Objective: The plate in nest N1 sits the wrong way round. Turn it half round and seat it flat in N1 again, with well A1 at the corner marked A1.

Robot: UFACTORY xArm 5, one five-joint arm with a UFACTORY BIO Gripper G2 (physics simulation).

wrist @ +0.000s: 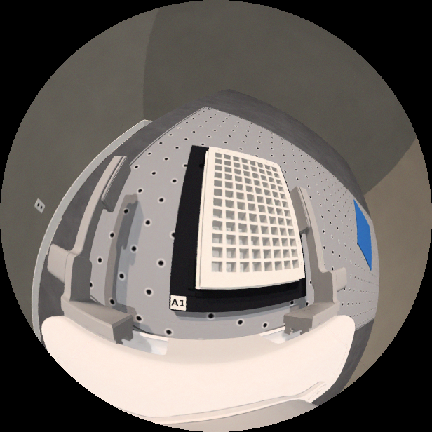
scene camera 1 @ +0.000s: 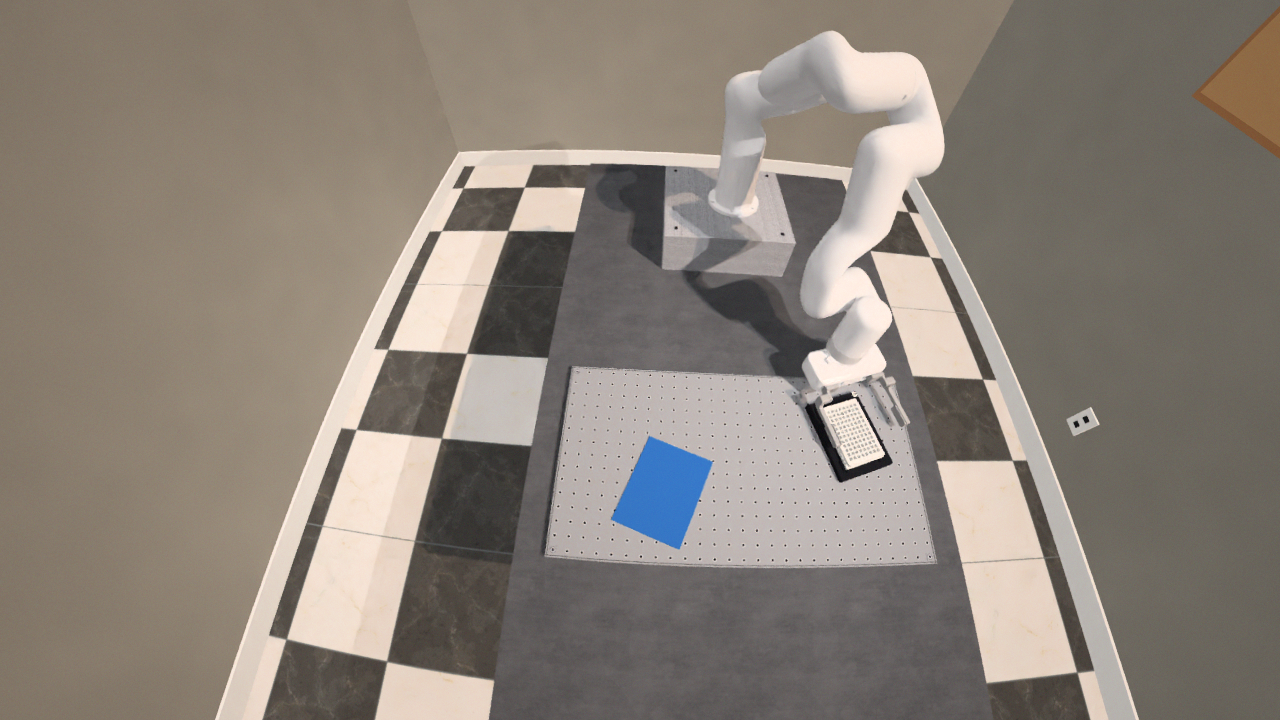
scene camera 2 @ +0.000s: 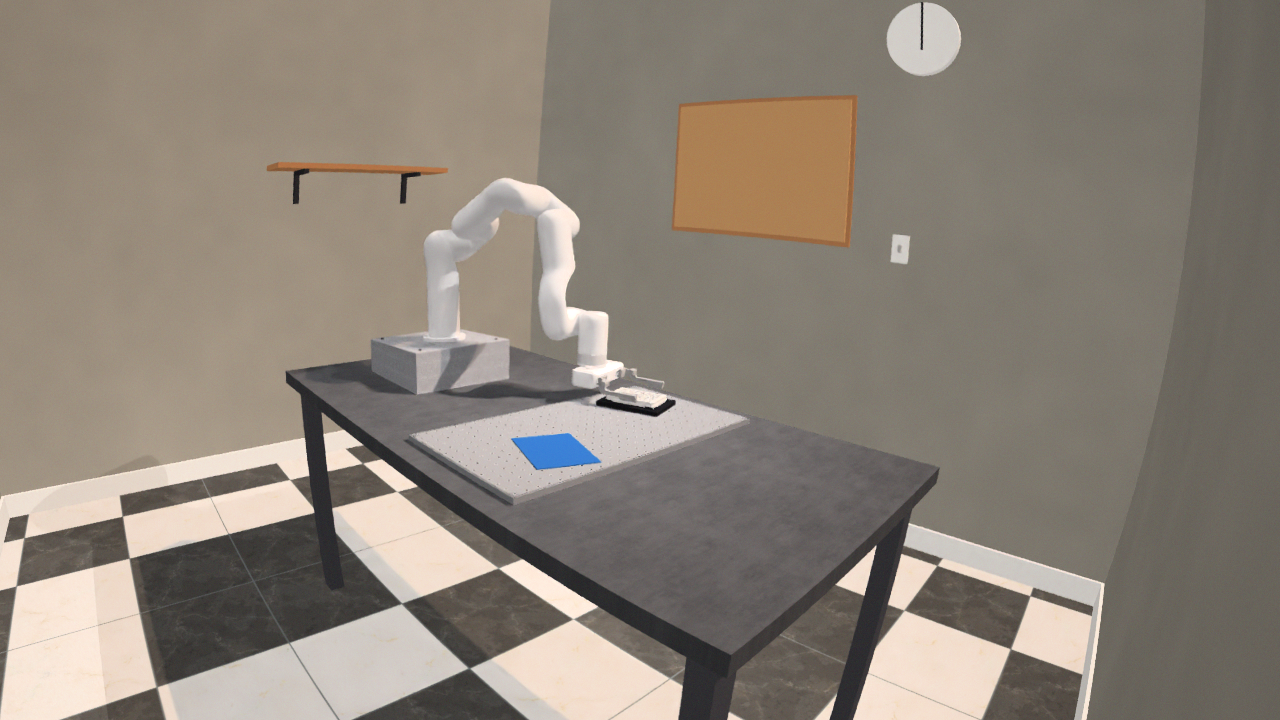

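The white well plate (scene camera 1: 854, 434) (scene camera 2: 637, 395) (wrist: 252, 220) lies on the black nest (scene camera 1: 841, 472) (scene camera 2: 665, 411) (wrist: 185, 240) at the right of the pegboard. In the wrist view it is off to the nest's right, with a wide black strip showing on the left. The label A1 (wrist: 178, 303) is on the nest's near left corner. Which plate corner holds well A1 cannot be told. My gripper (scene camera 1: 859, 413) (scene camera 2: 648, 388) (wrist: 207, 197) is wide open. Its right finger is close beside the plate's right edge; its left finger stands well away to the left. Whether the right finger touches the plate is unclear.
A blue sheet (scene camera 1: 663, 492) (scene camera 2: 555, 450) (wrist: 363, 234) lies on the left part of the grey perforated board (scene camera 1: 760, 537) (scene camera 2: 483, 479) (wrist: 150, 235). The arm's base block (scene camera 1: 726, 255) (scene camera 2: 460, 362) stands behind the board on the dark table (scene camera 1: 742, 644) (scene camera 2: 760, 528).
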